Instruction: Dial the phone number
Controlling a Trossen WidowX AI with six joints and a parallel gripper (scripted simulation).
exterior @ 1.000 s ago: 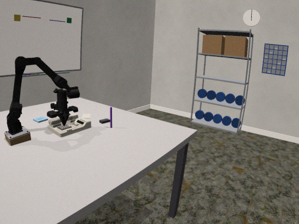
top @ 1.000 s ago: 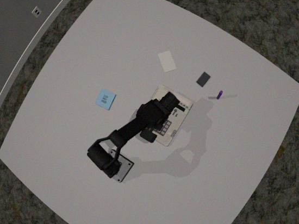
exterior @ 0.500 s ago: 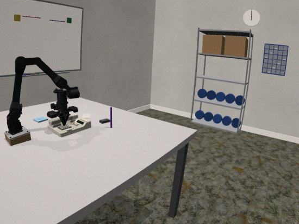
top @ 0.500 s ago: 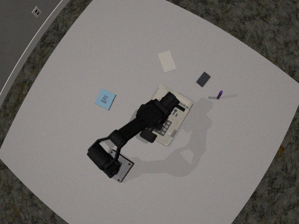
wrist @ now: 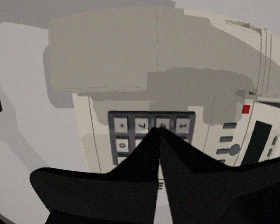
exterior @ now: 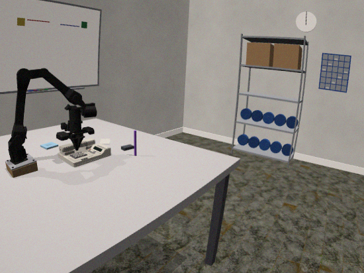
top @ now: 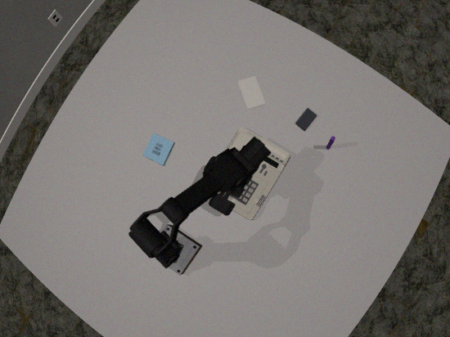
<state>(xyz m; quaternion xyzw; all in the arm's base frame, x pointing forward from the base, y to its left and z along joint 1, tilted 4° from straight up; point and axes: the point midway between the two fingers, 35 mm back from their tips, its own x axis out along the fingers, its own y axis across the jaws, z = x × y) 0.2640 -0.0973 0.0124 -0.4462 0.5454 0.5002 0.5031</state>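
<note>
Right now the beige desk phone is 60 mm below my hand and 40 mm ahead of it. Also, from my hand: purple stick (220 mm ahead, 200 mm to the right, 10 mm below); handset (50 mm to the left, 40 mm ahead, 30 mm below); white card (280 mm ahead, 90 mm to the left, 80 mm below).
</note>
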